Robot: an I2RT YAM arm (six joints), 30 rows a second.
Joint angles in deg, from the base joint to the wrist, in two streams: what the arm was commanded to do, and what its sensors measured. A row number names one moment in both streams.
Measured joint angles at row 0: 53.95, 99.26, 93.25, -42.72, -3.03, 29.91
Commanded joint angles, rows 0 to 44: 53.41, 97.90, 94.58, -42.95, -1.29, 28.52; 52.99, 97.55, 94.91, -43.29, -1.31, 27.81; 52.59, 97.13, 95.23, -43.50, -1.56, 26.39; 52.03, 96.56, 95.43, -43.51, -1.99, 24.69; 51.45, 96.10, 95.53, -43.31, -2.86, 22.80; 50.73, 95.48, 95.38, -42.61, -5.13, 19.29; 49.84, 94.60, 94.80, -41.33, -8.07, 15.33; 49.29, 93.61, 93.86, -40.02, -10.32, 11.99; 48.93, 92.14, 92.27, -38.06, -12.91, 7.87; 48.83, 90.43, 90.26, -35.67, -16.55, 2.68; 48.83, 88.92, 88.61, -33.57, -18.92, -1.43; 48.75, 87.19, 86.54, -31.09, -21.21, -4.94; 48.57, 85.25, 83.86, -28.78, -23.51, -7.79; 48.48, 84.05, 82.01, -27.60, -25.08, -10.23; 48.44, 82.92, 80.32, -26.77, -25.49, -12.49; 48.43, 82.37, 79.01, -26.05, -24.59, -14.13; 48.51, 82.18, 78.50, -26.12, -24.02, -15.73; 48.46, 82.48, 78.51, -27.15, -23.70, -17.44; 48.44, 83.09, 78.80, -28.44, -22.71, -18.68; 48.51, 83.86, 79.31, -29.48, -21.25, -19.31; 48.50, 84.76, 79.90, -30.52, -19.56, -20.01; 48.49, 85.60, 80.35, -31.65, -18.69, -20.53; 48.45, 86.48, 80.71, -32.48, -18.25, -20.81; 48.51, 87.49, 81.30, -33.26, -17.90, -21.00; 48.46, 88.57, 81.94, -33.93, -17.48, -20.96; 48.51, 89.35, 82.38, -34.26, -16.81, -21.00; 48.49, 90.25, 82.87, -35.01, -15.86, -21.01; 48.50, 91.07, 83.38, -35.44, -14.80, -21.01; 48.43, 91.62, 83.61, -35.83, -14.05, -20.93; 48.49, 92.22, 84.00, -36.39, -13.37, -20.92; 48.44, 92.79, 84.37, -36.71, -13.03, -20.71; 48.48, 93.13, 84.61, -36.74, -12.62, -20.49; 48.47, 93.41, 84.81, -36.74, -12.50, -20.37; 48.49, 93.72, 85.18, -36.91, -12.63, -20.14; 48.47, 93.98, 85.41, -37.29, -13.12, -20.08; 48.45, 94.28, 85.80, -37.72, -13.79, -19.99; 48.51, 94.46, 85.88, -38.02, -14.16, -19.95; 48.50, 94.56, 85.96, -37.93, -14.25, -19.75; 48.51, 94.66, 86.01, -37.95, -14.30, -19.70; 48.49, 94.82, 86.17, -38.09, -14.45, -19.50; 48.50, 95.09, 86.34, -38.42, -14.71, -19.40; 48.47, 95.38, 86.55, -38.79, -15.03, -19.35; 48.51, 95.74, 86.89, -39.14, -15.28, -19.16; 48.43, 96.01, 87.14, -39.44, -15.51, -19.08; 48.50, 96.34, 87.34, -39.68, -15.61, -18.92
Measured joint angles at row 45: 48.47, 95.85, 86.70, -38.30, -15.00, -19.68
